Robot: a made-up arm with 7 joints. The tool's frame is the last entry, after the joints. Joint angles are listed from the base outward.
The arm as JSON. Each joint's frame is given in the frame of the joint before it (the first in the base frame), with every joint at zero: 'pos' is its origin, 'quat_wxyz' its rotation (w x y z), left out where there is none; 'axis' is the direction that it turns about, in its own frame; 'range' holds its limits. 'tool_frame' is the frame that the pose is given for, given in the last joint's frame.
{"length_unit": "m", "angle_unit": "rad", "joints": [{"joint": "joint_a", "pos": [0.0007, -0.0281, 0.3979], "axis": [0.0, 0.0, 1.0], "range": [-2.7, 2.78]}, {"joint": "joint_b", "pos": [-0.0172, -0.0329, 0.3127], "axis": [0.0, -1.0, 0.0], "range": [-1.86, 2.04]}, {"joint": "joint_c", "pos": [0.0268, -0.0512, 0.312], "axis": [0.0, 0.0, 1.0], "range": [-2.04, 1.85]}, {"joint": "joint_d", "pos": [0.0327, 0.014, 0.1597], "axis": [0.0, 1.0, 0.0], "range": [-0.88, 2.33]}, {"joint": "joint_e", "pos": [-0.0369, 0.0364, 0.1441], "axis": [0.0, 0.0, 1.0], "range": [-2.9, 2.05]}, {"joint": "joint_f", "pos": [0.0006, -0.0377, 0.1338], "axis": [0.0, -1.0, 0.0], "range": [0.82, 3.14]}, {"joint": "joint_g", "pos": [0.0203, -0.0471, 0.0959], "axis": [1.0, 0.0, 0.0], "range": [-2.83, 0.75]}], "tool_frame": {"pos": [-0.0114, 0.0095, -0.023]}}
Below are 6 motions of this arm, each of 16 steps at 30 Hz.
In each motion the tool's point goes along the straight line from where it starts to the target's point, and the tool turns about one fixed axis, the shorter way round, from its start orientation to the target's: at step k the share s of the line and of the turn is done. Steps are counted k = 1, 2, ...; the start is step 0. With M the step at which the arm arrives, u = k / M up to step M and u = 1 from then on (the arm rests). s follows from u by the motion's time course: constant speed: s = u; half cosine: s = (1 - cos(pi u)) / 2; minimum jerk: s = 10 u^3 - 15 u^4 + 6 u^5.
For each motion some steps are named. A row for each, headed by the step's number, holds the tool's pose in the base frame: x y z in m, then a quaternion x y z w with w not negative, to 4 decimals.
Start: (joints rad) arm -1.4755 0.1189 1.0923 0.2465 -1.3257 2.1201 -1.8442
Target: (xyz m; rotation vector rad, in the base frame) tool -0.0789 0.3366 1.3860 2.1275 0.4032 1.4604
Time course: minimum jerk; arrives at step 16
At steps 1, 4, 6, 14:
1: -0.1142 0.1640 1.4351 0.7191 0.0923 0.6015 0.3354
4: -0.1106 0.1816 1.4301 0.7265 0.0982 0.5957 0.3281
6: -0.1045 0.2113 1.4216 0.7387 0.1080 0.5856 0.3158
14: -0.0795 0.3338 1.3868 0.7852 0.1481 0.5407 0.2630

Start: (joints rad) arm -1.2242 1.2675 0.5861 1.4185 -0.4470 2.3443 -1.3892
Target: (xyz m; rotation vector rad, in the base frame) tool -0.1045 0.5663 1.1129 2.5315 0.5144 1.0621
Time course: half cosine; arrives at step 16
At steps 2, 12, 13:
2: -0.1586 0.5149 1.1246 0.8173 0.4001 0.3959 0.1237
12: -0.1127 0.5585 1.1147 0.8843 0.2157 0.3792 0.1664
13: -0.1092 0.5618 1.1139 0.8880 0.2011 0.3772 0.1694

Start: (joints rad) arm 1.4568 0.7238 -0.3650 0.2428 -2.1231 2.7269 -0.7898
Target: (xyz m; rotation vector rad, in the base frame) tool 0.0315 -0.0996 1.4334 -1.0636 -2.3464 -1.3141
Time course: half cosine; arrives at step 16
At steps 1, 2, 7, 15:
1: -0.0899 -0.4525 1.2815 -0.4957 -0.6285 -0.5865 0.1238
2: -0.0864 -0.4424 1.2859 -0.4924 -0.6342 -0.5831 0.1240
7: -0.0417 -0.3125 1.3417 -0.4473 -0.7043 -0.5369 0.1251
15: 0.0303 -0.1030 1.4319 -0.3663 -0.8036 -0.4523 0.1245

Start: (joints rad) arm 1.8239 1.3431 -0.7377 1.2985 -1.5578 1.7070 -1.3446
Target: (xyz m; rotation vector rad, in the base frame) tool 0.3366 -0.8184 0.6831 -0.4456 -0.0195 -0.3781
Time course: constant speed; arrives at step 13
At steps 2, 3, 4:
2: 0.3154 -0.6182 1.0897 -0.4977 -0.3427 -0.2588 0.7536
3: 0.3174 -0.6364 1.0528 -0.4765 -0.3146 -0.2545 0.7805
4: 0.3193 -0.6546 1.0158 -0.4542 -0.2860 -0.2498 0.8059

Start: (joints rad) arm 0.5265 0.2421 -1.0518 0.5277 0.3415 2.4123 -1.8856
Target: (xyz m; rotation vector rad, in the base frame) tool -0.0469 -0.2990 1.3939 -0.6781 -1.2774 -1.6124
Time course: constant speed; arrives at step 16
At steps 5, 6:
5: -0.0537 -0.2907 1.3845 -0.3536 -0.4100 -0.7663 0.3458
6: -0.0531 -0.2915 1.3853 -0.3472 -0.4210 -0.7578 0.3577

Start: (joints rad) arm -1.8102 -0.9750 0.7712 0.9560 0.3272 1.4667 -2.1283
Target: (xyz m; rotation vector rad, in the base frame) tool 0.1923 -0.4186 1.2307 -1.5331 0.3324 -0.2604
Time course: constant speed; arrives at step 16
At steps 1, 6, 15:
1: -0.1381 -0.7067 0.9326 -0.4347 0.3535 -0.3708 0.7406
6: -0.0280 -0.6107 1.0319 -0.5300 0.2906 -0.2913 0.7414
15: 0.1703 -0.4378 1.2108 -0.6747 0.1641 -0.1350 0.7069

